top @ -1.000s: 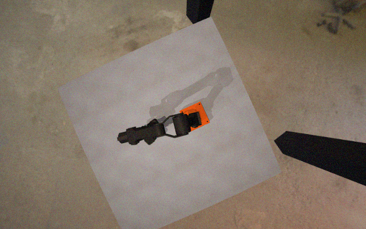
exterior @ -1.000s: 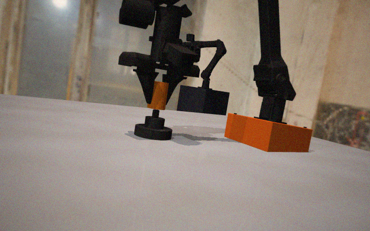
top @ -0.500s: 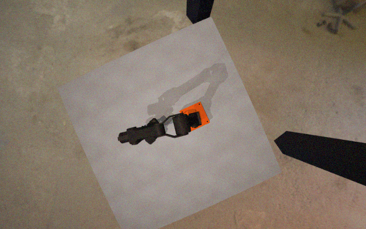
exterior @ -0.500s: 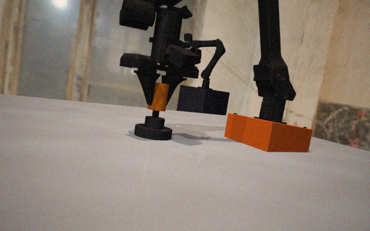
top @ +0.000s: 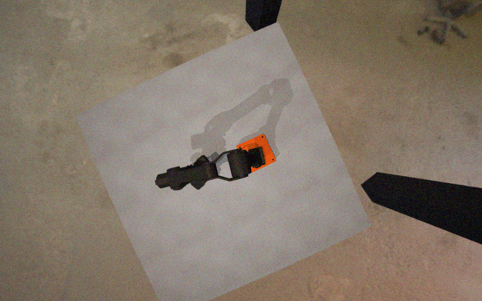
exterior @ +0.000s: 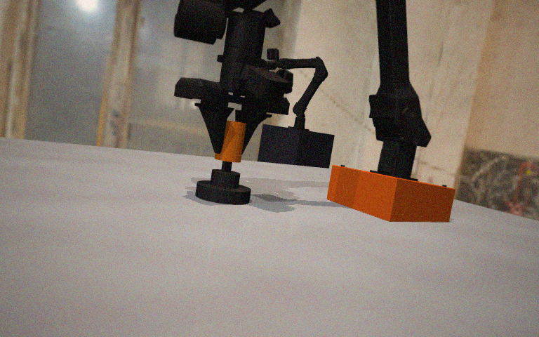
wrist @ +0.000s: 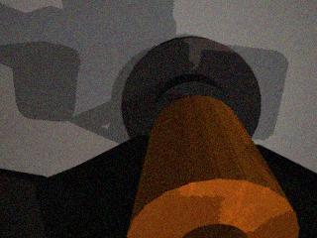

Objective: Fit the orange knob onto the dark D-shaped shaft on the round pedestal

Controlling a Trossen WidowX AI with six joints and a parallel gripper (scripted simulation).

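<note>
My gripper tip is 2 cm below the orange knob. Round my gripper tip: dark round pedestal (4 cm below).
</note>
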